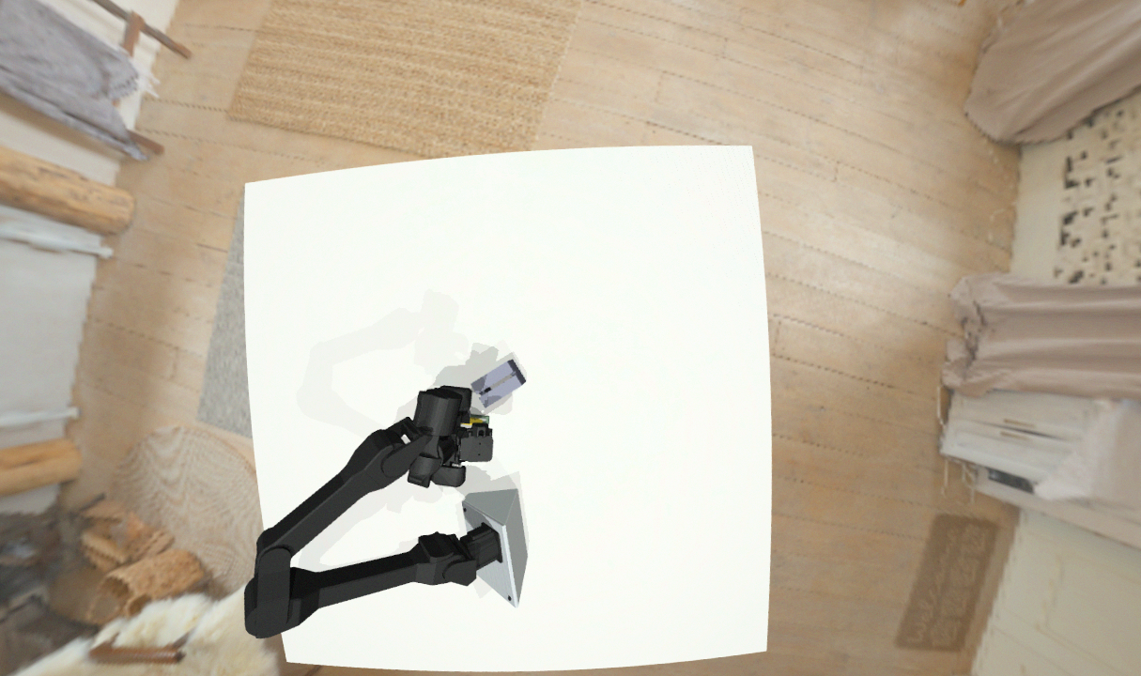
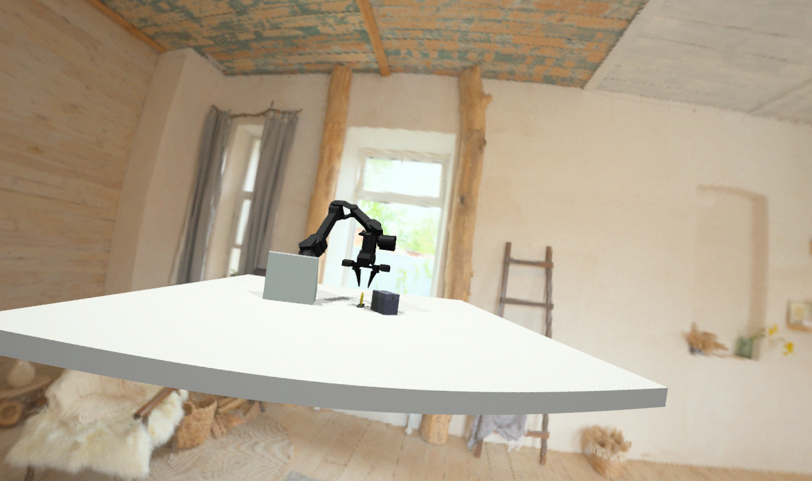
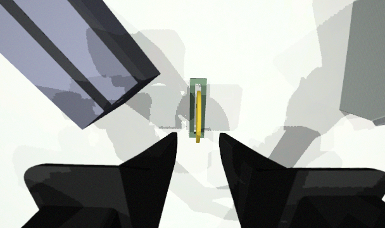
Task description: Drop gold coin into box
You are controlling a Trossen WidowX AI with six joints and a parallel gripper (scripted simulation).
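The thin gold coin is 5 cm below my gripper tip.
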